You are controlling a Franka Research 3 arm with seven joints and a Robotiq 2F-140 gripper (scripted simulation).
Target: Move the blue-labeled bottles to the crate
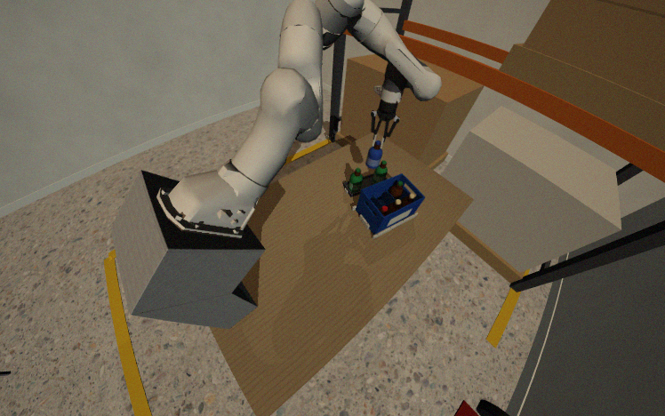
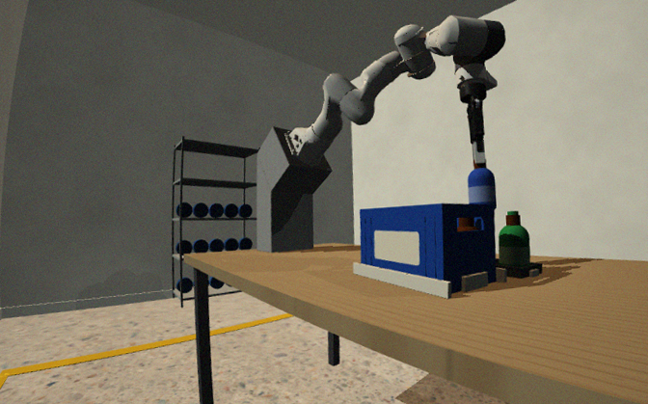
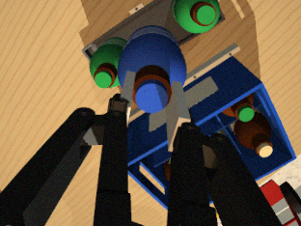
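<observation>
Right now the blue-labeled bottle is 9 cm below my hand. The rest, counted from my hand: dark tray 32 cm below; then crate 25 cm below, 19 cm to the right, 12 cm behind.
</observation>
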